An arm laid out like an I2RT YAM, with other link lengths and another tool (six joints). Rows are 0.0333 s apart.
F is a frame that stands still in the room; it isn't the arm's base.
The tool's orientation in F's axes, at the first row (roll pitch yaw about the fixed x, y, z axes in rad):
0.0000 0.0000 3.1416
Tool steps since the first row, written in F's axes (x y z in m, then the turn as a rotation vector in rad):
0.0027 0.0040 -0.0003 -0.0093 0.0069 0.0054
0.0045 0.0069 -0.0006 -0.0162 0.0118 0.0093
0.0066 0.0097 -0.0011 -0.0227 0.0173 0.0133
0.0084 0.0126 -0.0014 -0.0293 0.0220 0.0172
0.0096 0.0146 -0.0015 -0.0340 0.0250 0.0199
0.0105 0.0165 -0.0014 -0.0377 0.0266 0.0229
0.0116 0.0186 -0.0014 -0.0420 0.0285 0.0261
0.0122 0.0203 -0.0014 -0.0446 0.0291 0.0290
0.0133 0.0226 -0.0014 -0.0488 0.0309 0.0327
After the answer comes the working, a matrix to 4 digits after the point.
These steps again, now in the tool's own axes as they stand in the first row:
-0.0027 -0.0040 -0.0003 0.0093 -0.0069 0.0054
-0.0045 -0.0069 -0.0006 0.0162 -0.0118 0.0093
-0.0066 -0.0097 -0.0011 0.0227 -0.0173 0.0133
-0.0084 -0.0126 -0.0014 0.0293 -0.0220 0.0172
-0.0096 -0.0146 -0.0015 0.0340 -0.0250 0.0199
-0.0105 -0.0165 -0.0014 0.0377 -0.0266 0.0229
-0.0116 -0.0186 -0.0014 0.0420 -0.0285 0.0261
-0.0122 -0.0203 -0.0014 0.0446 -0.0291 0.0290
-0.0133 -0.0226 -0.0014 0.0488 -0.0309 0.0327

The tool's axes in the first row as the columns of a matrix, in F's axes (rounded; the answer above uses it unrounded):
-1.0000 0.0000 0.0000
0.0000 -1.0000 0.0000
0.0000 0.0000 1.0000

